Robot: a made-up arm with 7 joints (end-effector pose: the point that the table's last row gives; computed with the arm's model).
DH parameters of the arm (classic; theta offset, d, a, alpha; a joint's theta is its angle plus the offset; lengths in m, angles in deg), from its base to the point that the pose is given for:
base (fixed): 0 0 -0.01 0
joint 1: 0 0.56 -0.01 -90
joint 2: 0 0.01 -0.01 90
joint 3: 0 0.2 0.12 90
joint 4: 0 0.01 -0.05 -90
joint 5: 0 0.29 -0.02 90
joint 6: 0 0.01 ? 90
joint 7: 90 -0.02 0.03 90
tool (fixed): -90 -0.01 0 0
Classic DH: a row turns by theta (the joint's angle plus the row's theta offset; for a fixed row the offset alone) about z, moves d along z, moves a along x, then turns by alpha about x.
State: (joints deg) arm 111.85 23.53 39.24 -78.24 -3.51 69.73 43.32
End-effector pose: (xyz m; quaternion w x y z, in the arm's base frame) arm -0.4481 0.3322 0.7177 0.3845 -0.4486 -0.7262 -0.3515
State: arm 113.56 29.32 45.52 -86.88 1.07 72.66 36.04
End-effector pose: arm -0.4943 0.2744 0.6299 0.3649 -0.4064 -0.8141 -0.1973
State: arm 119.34 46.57 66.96 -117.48 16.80 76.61 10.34
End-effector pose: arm -0.4908 -0.0424 0.4429 0.1541 -0.2366 -0.9036 0.3221
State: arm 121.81 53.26 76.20 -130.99 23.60 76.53 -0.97
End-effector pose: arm -0.4103 -0.1750 0.4286 0.0161 -0.1657 -0.8514 0.4974
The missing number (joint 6, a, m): 0.11
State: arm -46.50 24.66 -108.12 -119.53 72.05 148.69 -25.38
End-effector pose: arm -0.4294 -0.0770 0.7501 0.8710 -0.1562 -0.3987 0.2411
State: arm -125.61 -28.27 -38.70 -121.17 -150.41 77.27 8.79
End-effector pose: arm -0.4037 -0.0958 0.7811 0.3998 0.6432 -0.1572 -0.6338
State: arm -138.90 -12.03 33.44 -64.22 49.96 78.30 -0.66
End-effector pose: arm -0.0902 -0.3633 1.0340 0.3932 0.2248 -0.4721 0.7563
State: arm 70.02 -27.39 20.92 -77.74 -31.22 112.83 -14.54
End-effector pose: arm -0.1119 0.2224 1.1262 0.4691 0.0679 -0.4283 -0.7694
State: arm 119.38 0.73 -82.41 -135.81 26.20 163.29 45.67
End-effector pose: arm 0.3728 0.1696 0.6419 0.0216 0.5850 -0.3535 0.7296
